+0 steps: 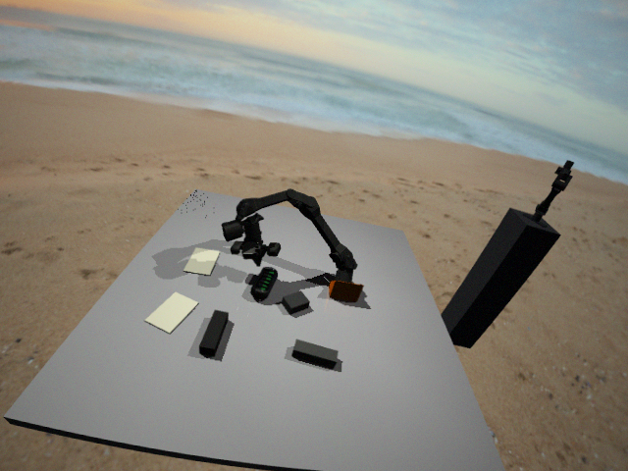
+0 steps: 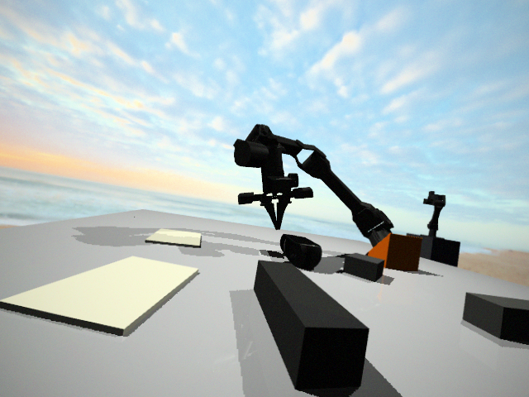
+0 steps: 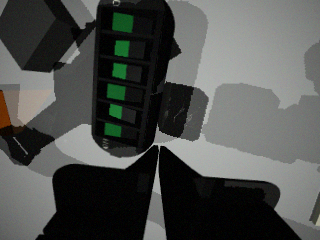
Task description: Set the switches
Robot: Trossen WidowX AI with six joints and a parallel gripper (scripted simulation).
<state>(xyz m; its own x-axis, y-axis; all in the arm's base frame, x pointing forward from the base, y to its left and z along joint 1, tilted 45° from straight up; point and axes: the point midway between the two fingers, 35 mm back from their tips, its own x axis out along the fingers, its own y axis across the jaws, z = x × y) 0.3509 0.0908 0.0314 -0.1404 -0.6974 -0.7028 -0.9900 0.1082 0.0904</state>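
My gripper tip is now 18 cm past the small dark block, 10 cm to the right of it and 4 cm above it. The rest, counted from my gripper tip: long black block (4 cm ahead, 32 cm to the left, 4 cm below); grey block (28 cm behind, 30 cm to the left, 4 cm below).
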